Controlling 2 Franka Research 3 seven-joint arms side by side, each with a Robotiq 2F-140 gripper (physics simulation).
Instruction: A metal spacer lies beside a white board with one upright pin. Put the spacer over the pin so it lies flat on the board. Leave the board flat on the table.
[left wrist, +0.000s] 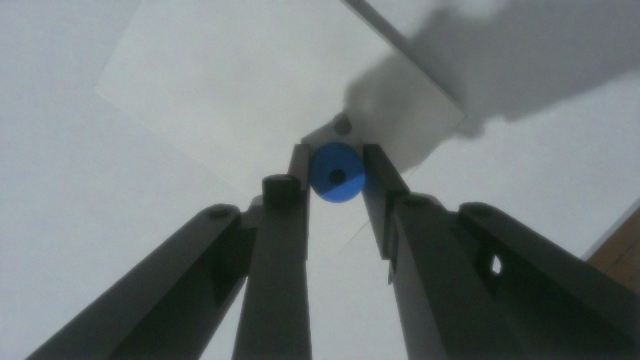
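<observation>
A blue round spacer (334, 156) with a dark centre hole is between the fingers of my left gripper (336, 168), which is shut on it. The white board (240, 80) lies on the table under and beyond the fingers. Its pin (343, 125) shows as a dark round top just beyond the spacer, outside the hole. The spacer is over the near part of the board; its height above the board cannot be told from here. The fingers hide part of the board's near edges. My right gripper does not show in this view.
The pale table top (115, 225) surrounds the board. The gripper's shadow falls over the board's right corner and the table beyond. A table edge crosses the lower right, with brown wooden floor (622, 255) past it.
</observation>
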